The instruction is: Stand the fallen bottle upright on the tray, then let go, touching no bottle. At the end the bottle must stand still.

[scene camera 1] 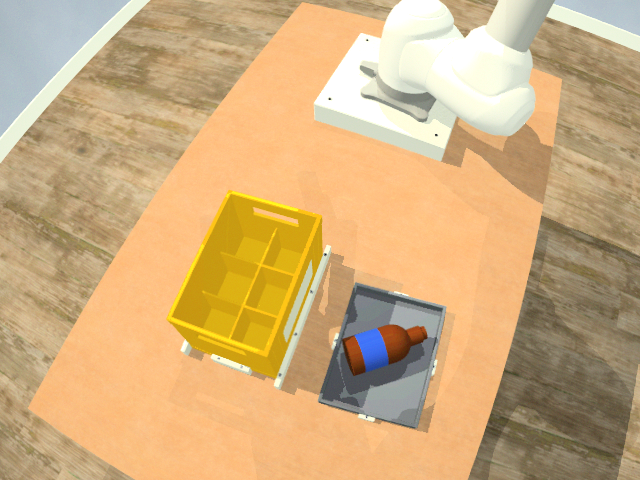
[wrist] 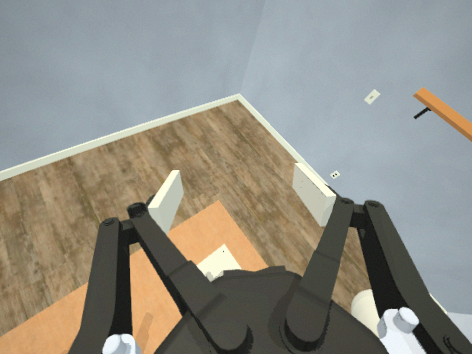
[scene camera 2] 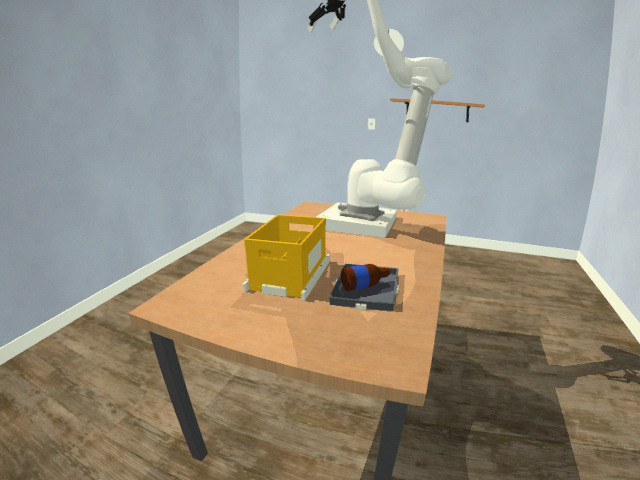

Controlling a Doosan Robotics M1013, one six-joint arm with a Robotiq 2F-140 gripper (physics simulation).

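Frame: origin at the arm's base, x ahead, y left, z up, level; millimetres.
Where they show: gripper, fingertip midpoint: (wrist: pixel 238 178) (scene camera 2: pixel 320 29); arm's base, link origin: (scene camera 1: pixel 405 89) (scene camera 2: pixel 362 214).
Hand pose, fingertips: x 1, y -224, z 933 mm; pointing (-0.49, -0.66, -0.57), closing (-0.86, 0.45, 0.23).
Things, the pixels of their top centre, and the offset from my fingertips. Level surfaces: height alone.
- brown bottle with a blue label, top centre: (scene camera 1: pixel 389 339) (scene camera 2: pixel 368 265) 616 mm ahead, 474 mm left, 906 mm down
- grey tray, top centre: (scene camera 1: pixel 385 352) (scene camera 2: pixel 367 281) 626 mm ahead, 478 mm left, 959 mm down
- yellow crate with compartments, top centre: (scene camera 1: pixel 245 266) (scene camera 2: pixel 287 227) 653 mm ahead, 204 mm left, 810 mm down
- table, surface height: 985 mm down
A brown bottle with a blue label (scene camera 1: pixel 372 349) (scene camera 2: pixel 361 276) lies on its side in the grey tray (scene camera 1: pixel 419 419) (scene camera 2: pixel 361 301). In the scene camera 1 view its neck points right, towards the tray's right wall, and its base is near the left wall. My gripper (scene camera 2: pixel 323 26) (wrist: pixel 238 178) is open and empty, high above the table and far from the bottle. In the wrist view the two pale finger pads stand wide apart. The bottle and the tray do not show in the wrist view, and the gripper does not show in the scene camera 1 view.
A yellow crate with compartments (scene camera 1: pixel 256 263) (scene camera 2: pixel 275 266) stands left of the tray, with white rails along its base. The arm's white base plate (scene camera 1: pixel 379 129) (scene camera 2: pixel 356 224) is at the far end of the table (scene camera 1: pixel 170 413) (scene camera 2: pixel 310 330). A shelf (scene camera 2: pixel 439 102) (wrist: pixel 445 114) hangs on the wall.
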